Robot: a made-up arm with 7 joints. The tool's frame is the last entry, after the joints.
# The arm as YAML. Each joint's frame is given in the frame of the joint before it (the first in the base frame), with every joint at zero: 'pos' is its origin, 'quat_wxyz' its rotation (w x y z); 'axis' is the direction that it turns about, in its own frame. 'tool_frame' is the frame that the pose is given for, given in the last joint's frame.
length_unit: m
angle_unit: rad
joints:
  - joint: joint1
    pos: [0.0, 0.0, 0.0]
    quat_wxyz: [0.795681, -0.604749, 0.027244, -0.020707]
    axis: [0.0, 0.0, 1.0]
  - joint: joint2
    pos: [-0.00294, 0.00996, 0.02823]
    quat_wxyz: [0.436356, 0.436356, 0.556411, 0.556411]
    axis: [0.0, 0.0, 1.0]
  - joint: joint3
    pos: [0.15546, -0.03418, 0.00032]
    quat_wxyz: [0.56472, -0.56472, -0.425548, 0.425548]
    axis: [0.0, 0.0, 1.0]
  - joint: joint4
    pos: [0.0, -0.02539, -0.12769]
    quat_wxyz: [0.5, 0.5, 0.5, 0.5]
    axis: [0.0, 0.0, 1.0]
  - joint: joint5
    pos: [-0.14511, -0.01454, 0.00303]
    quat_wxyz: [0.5, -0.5, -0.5, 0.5]
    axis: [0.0, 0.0, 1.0]
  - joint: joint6
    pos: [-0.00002, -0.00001, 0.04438]
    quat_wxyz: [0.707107, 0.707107, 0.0, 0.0]
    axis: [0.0, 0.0, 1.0]
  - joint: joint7
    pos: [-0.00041, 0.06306, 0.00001]
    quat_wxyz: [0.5, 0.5, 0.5, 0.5]
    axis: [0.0, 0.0, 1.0]
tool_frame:
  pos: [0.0, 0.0, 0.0]
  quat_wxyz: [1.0, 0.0, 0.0, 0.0]
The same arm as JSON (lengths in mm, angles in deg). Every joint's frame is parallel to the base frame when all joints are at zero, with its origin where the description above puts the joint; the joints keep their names.
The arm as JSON. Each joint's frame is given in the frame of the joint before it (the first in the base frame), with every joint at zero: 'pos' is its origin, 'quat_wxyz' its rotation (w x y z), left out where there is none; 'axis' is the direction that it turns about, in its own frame. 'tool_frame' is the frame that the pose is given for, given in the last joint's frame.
{
  "length_unit": "mm",
  "angle_unit": "deg",
  "joints": [
    {
      "joint": "joint1",
      "pos": [
        0.0,
        0.0,
        0.0
      ],
      "axis": [
        0.068403,
        0.961235,
        0.26711
      ]
    },
    {
      "joint": "joint2",
      "pos": [
        -1.0,
        30.0,
        -2.0
      ],
      "axis": [
        0.968889,
        -0.0002,
        -0.247497
      ]
    },
    {
      "joint": "joint3",
      "pos": [
        -39.0,
        10.0,
        -154.0
      ],
      "axis": [
        0.247497,
        -0.0001,
        0.968889
      ]
    },
    {
      "joint": "joint4",
      "pos": [
        -7.0,
        0.0,
        -130.0
      ],
      "axis": [
        0.0002,
        1.0,
        0.0
      ]
    },
    {
      "joint": "joint5",
      "pos": [
        137.0,
        3.0,
        -50.0
      ],
      "axis": [
        0.968889,
        -0.0002,
        -0.247497
      ]
    },
    {
      "joint": "joint6",
      "pos": [
        43.0,
        0.0,
        -11.0
      ],
      "axis": [
        0.0002,
        1.0,
        0.0
      ]
    },
    {
      "joint": "joint7",
      "pos": [
        61.0,
        0.0,
        -16.0
      ],
      "axis": [
        0.247497,
        -0.0001,
        0.968889
      ]
    }
  ],
  "tool_frame": {
    "pos": [
      0.0,
      0.0,
      0.0
    ],
    "quat_wxyz": [
      0.992194,
      0.000018,
      0.124701,
      -0.000099
    ]
  }
}

